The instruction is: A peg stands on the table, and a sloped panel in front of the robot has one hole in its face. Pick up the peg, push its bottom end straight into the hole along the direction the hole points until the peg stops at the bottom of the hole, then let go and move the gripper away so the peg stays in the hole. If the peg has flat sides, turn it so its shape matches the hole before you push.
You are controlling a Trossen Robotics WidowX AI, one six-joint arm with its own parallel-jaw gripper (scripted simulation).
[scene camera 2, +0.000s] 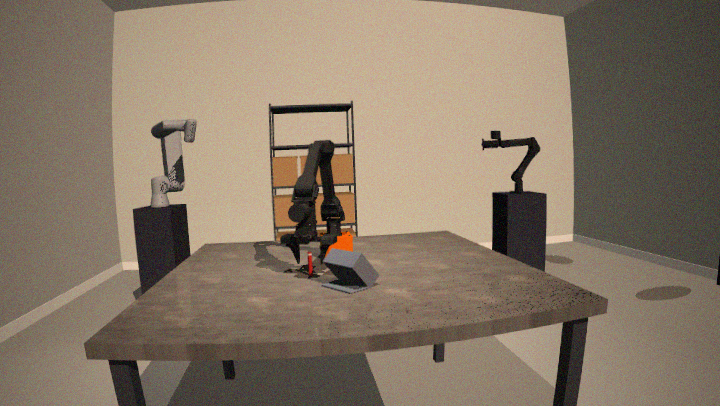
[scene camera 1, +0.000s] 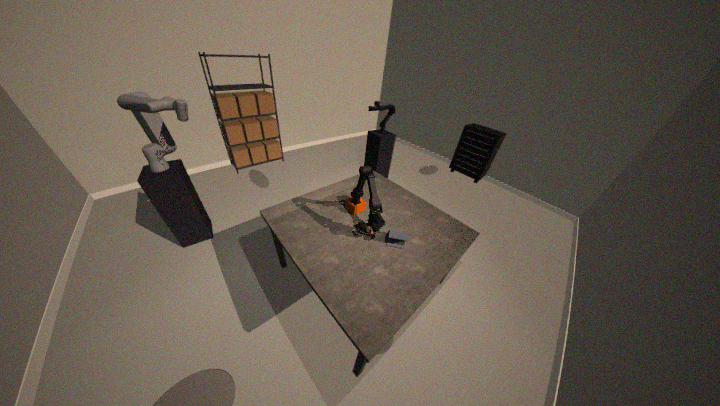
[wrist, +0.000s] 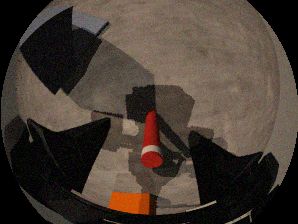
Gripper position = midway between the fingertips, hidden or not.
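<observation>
My gripper (scene camera 2: pixel 310 264), which I also see in the wrist view as the gripper (wrist: pixel 151 129), is open and holds nothing. I see a red round peg (wrist: pixel 151 157) as well. A grey sloped panel (scene camera 2: pixel 353 267) is also part of the scene.
</observation>
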